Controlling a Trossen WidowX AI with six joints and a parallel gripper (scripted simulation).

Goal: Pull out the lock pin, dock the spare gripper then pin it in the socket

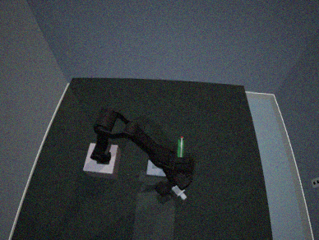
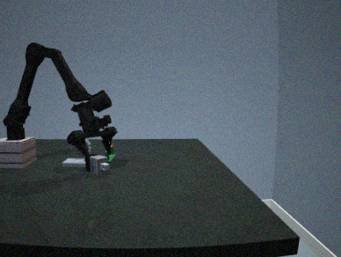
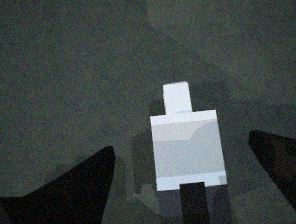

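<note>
Now: gripper tip 3 cm above the spare gripper and 1 cm past it. From my gripper tip the other things lie so: grey mount socket: 12 cm to the left, 9 cm behind; then green rest: 22 cm to the left, 3 cm below, 1 cm ahead.
</note>
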